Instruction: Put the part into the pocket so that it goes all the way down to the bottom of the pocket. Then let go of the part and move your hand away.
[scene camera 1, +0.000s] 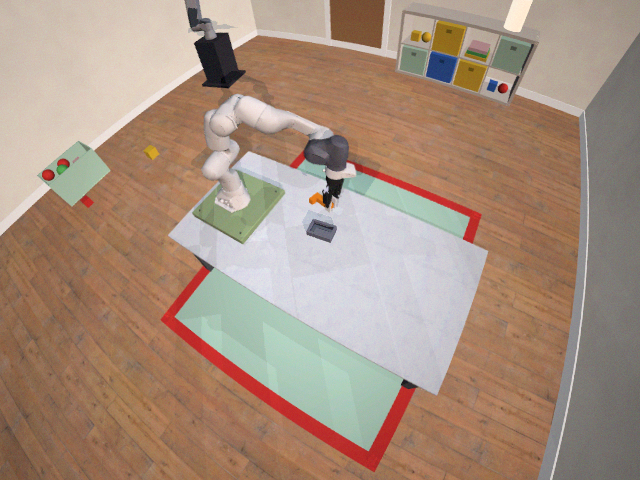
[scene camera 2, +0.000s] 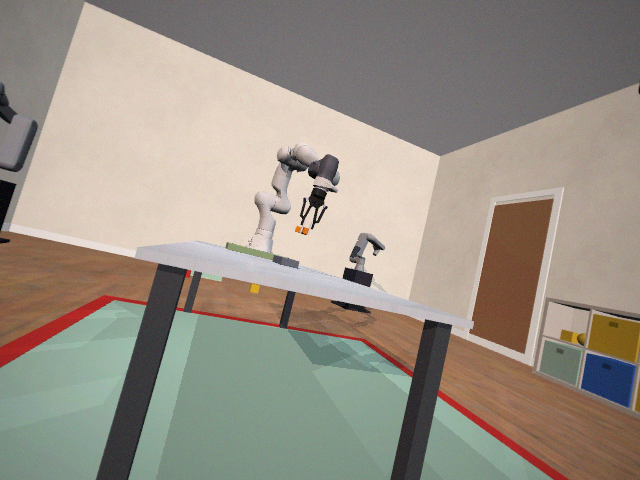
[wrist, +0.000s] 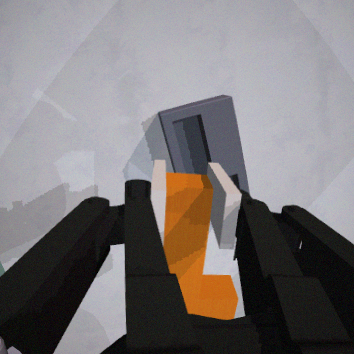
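Note:
The part is an orange L-shaped block (scene camera 1: 314, 198) (scene camera 2: 305, 231) (wrist: 187, 245). My gripper (scene camera 1: 330, 203) (scene camera 2: 308, 226) (wrist: 184, 180) is shut on its long arm, with a pale pad on each side. In scene camera 2 the part hangs well above the table. The pocket is a recess in a dark grey block (scene camera 1: 319, 238) (scene camera 2: 285, 261) (wrist: 222, 125) lying on the table. In the wrist view the block shows beyond the fingertips, turned at an angle to the part's long arm. The part, the fingers and the right pad hide the block's near end, so part of the recess is hidden.
The white table (scene camera 1: 392, 289) (scene camera 2: 217, 263) carries the arm's green base plate (scene camera 1: 258, 206) (scene camera 2: 242, 250), to the left of the grey block in scene camera 1. A shelf unit, a green bin and another small arm on a black stand are farther off on the floor.

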